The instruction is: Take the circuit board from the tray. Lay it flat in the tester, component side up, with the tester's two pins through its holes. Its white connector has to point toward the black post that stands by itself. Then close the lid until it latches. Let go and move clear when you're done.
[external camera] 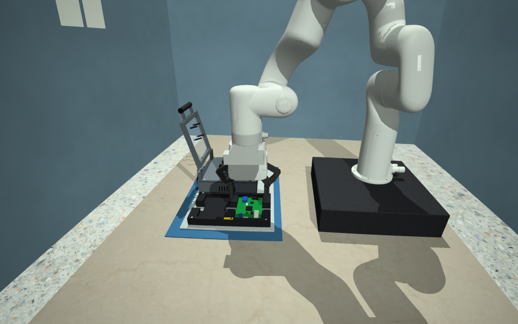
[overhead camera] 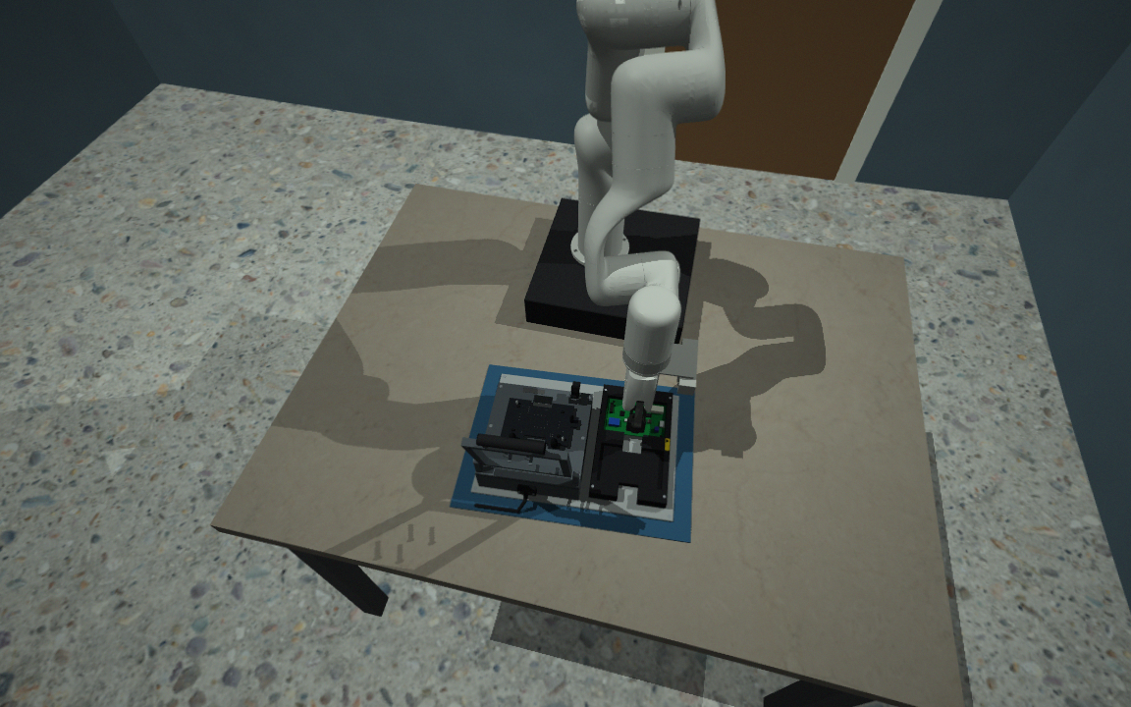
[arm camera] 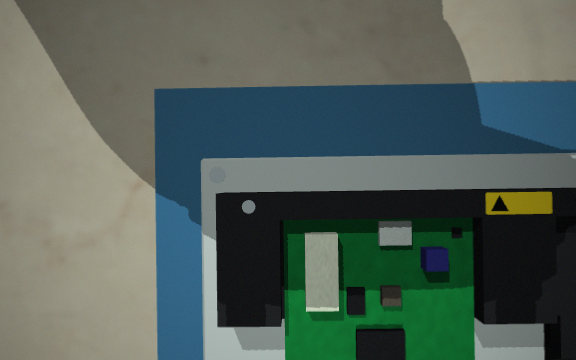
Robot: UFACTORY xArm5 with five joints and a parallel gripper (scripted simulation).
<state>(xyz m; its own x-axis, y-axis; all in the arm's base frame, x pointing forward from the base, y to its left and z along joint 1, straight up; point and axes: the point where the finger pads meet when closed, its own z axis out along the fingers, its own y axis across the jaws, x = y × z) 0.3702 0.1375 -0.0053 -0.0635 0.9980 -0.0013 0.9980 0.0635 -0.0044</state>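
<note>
The green circuit board lies 5 cm below my hand. From my hand the other things lie so: framed lid 19 cm ahead, 16 cm to the right, 12 cm above; grey tester 13 cm to the right, 10 cm ahead, 5 cm above; black nest 16 cm to the right, 8 cm ahead, 1 cm above.
</note>
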